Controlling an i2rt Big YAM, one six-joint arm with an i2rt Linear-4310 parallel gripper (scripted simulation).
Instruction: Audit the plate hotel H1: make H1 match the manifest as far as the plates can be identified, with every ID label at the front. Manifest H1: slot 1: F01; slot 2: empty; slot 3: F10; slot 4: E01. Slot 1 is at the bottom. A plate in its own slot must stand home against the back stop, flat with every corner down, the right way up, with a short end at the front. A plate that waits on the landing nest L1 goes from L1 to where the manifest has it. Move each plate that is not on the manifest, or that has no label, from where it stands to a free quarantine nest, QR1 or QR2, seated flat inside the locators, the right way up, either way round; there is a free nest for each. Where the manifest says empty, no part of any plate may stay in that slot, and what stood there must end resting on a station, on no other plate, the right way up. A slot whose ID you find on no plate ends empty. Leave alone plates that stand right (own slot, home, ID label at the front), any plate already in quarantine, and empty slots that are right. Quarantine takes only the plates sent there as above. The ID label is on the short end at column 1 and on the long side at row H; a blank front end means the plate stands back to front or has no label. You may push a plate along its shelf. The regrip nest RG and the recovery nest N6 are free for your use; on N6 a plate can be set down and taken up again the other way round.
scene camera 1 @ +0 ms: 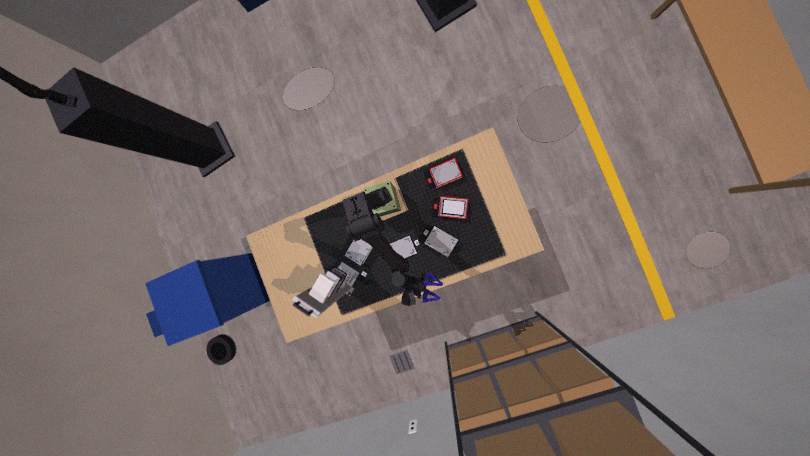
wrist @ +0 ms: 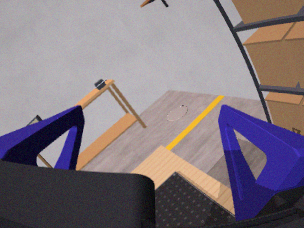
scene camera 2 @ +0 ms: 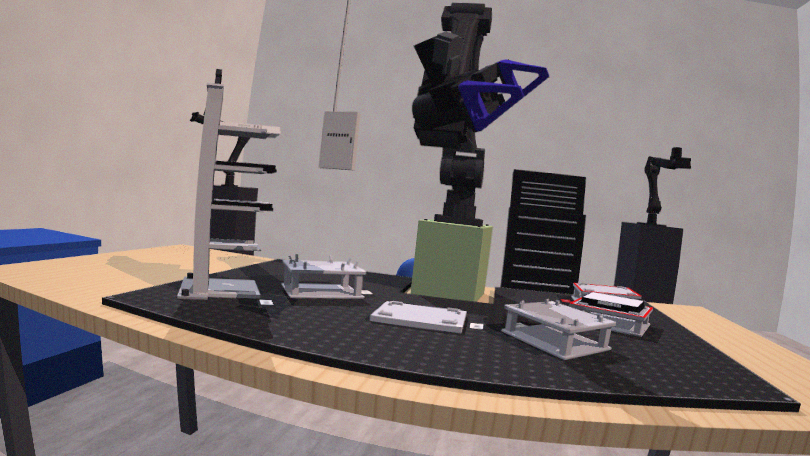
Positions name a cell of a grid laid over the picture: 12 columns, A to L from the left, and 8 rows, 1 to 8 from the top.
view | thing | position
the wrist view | my gripper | F4
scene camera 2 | my gripper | H2
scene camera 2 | regrip nest RG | E5
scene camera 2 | plate hotel H1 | D4
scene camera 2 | hotel base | D6
